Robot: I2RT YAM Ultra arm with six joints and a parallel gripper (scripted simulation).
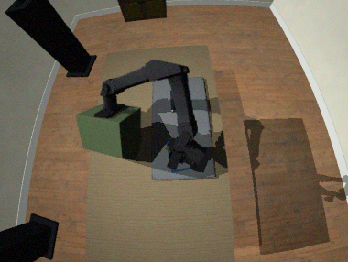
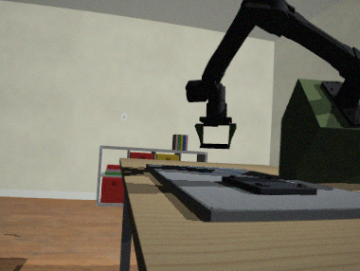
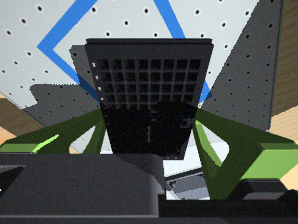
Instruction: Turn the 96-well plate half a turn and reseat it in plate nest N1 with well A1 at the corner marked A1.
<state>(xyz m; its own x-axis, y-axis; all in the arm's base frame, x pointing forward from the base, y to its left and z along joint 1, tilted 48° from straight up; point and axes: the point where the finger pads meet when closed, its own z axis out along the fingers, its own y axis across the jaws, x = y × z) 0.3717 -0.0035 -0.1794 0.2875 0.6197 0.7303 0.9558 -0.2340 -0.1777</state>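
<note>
Now: hand 30 mm past the plate nest N1, 340 mm to the right of it and 80 mm above it. From my hand the other things lie so: black 96-well plate right at my hand.
</note>
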